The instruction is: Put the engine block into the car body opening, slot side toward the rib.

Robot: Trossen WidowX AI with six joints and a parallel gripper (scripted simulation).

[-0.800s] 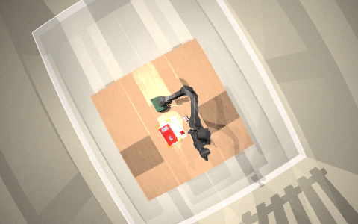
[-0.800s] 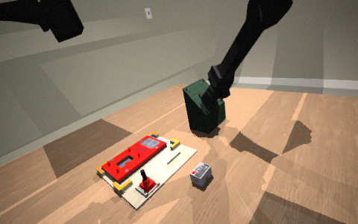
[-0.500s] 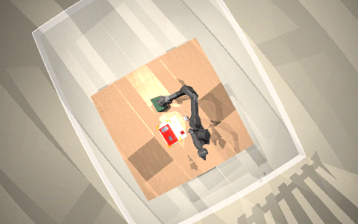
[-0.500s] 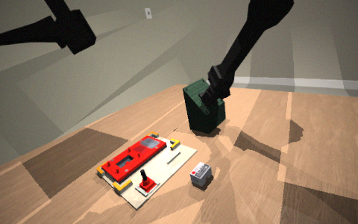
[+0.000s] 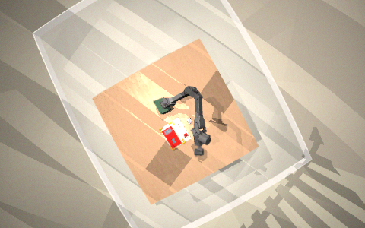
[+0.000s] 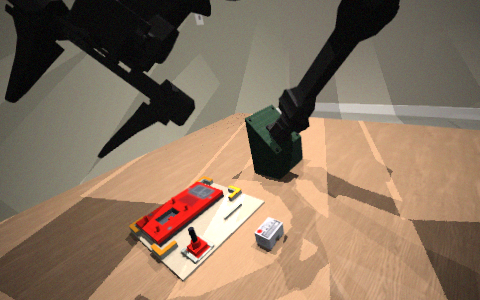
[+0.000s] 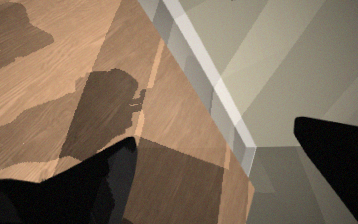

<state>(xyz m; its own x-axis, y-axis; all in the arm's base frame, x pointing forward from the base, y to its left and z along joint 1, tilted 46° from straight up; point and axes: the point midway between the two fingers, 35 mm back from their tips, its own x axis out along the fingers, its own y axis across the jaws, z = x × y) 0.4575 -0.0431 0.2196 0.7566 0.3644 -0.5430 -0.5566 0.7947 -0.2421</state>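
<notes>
My gripper tip is 22 cm past the grey engine block, 3 cm to the right of it and 30 cm above it.
</notes>
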